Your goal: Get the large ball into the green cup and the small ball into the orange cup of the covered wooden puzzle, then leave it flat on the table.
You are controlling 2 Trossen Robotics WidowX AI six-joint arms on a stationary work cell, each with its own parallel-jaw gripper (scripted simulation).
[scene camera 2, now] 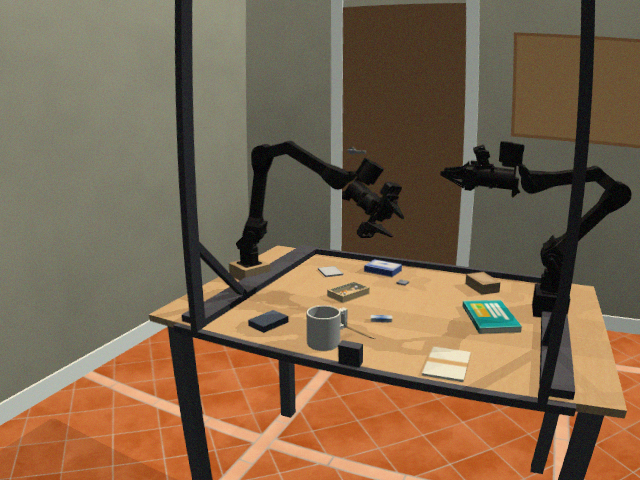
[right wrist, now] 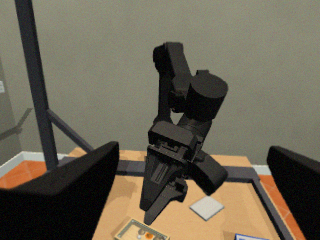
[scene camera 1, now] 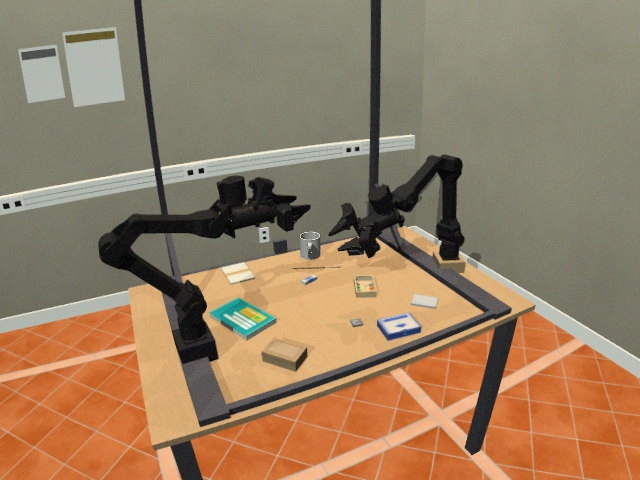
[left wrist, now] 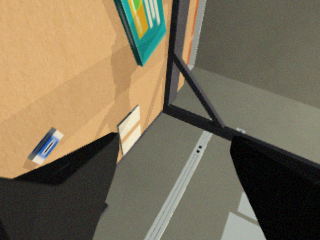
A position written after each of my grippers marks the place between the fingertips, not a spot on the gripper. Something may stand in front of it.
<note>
In view: my left gripper (scene camera 2: 397,227), my right gripper (scene camera 1: 303,201) and a notepad (scene camera 2: 443,363).
The notepad shows as well in the left wrist view (left wrist: 129,130). My left gripper is seen too in the right wrist view (right wrist: 144,217), in scene camera 1 (scene camera 1: 333,242) and in the left wrist view (left wrist: 175,142). My right gripper also shows in scene camera 2 (scene camera 2: 442,171) and in the right wrist view (right wrist: 193,151). The right wrist view does not show the notepad: it is out of frame.
</note>
